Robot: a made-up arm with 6 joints.
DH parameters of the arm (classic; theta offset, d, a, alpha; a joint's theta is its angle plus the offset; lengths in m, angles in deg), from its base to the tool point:
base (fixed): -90 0.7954 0.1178 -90
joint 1: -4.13 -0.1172 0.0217 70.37
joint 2: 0 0.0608 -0.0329 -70.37
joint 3: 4.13 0.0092 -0.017 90
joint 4: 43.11 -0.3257 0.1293 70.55
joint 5: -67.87 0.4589 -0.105 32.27
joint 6: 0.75 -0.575 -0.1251 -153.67
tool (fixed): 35.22 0.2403 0 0
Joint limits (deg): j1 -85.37..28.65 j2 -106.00..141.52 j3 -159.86..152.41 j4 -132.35..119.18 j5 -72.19..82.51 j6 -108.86..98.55
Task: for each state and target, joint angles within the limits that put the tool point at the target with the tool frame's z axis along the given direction. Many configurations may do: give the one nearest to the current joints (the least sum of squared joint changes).
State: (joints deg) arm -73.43 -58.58 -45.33 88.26 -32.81 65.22
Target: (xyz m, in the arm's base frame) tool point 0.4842 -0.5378 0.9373 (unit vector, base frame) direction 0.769 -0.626 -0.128
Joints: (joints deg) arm -84.94 -10.81 -45.35 52.57 -52.95 49.89
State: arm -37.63 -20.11 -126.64 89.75 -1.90 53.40
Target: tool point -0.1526 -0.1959 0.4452 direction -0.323 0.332 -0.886
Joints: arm -1.27 -11.95 -98.90 74.63 32.64 69.35
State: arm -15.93 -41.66 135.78 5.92 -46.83 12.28
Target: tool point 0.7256 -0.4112 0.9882 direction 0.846 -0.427 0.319
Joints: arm 22.88 -68.48 143.25 8.43 -70.28 18.11
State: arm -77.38 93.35 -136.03 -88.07 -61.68 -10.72
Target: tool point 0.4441 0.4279 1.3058 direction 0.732 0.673 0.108
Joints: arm -85.37 111.66 -133.68 -77.33 -66.58 -39.86
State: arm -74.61 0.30 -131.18 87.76 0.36 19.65
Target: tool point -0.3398 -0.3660 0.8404 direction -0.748 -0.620 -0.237
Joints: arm -78.04 26.92 -114.70 106.09 39.62 37.96
